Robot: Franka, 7 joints.
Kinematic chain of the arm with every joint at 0, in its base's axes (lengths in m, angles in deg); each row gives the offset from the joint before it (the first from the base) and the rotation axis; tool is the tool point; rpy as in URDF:
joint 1: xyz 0 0 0.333 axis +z
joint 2: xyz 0 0 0 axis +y
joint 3: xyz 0 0 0.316 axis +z
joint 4: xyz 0.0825 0 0 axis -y
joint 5: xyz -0.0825 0 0.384 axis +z
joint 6: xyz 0 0 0 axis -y
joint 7: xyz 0.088 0 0 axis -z
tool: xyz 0 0 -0.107 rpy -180 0 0
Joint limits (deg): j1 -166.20..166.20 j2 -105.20..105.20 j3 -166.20..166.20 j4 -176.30..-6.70 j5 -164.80..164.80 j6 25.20..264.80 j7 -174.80..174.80
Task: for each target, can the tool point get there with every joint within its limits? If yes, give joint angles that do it. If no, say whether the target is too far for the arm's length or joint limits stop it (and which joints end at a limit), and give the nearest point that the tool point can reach.
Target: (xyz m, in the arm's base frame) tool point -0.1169 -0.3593 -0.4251
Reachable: no: joint limits stop it (at a limit: joint 2) | nearest point -0.1134 -0.3486 -0.3542 | short by 0.072 m
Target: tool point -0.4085 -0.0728 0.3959
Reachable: yes | joints 103.50 78.75 115.71 -149.78 68.99 223.79 142.06
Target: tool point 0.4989 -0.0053 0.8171
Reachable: yes | joints -34.39 -17.13 26.56 -93.96 18.12 131.00 40.70
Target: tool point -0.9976 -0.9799 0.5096
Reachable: no: too far | nearest point -0.6072 -0.5964 0.4405 | short by 0.552 m
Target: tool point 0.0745 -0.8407 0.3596
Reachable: yes | joints -110.71 89.12 96.01 -41.83 84.62 150.41 75.51
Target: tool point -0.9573 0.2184 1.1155
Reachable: no: too far | nearest point -0.6541 0.1492 0.8677 | short by 0.398 m
